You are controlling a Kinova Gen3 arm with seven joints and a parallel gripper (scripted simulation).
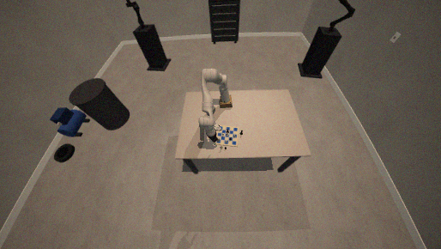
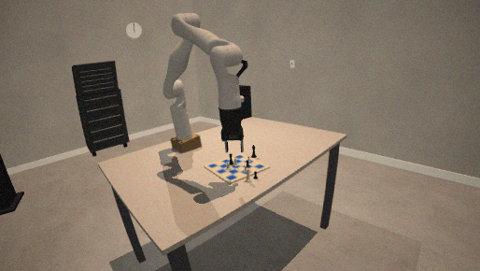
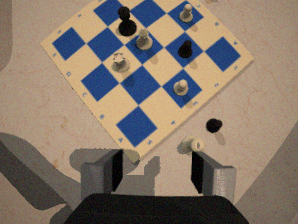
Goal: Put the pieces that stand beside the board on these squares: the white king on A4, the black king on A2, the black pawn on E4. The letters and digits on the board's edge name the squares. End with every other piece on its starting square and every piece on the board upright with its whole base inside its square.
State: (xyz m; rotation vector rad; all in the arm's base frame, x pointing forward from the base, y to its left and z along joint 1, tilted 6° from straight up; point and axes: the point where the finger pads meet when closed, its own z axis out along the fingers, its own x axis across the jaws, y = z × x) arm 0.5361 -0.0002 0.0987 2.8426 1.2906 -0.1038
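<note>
Now: the white king 20 mm ahead of my hand, 40 mm to the left of it and 120 mm below it. Round my hand: blue-and-cream chessboard: 120 mm behind, 80 mm to the left, 150 mm below; black king: 160 mm behind, 220 mm to the left, 120 mm below.
</note>
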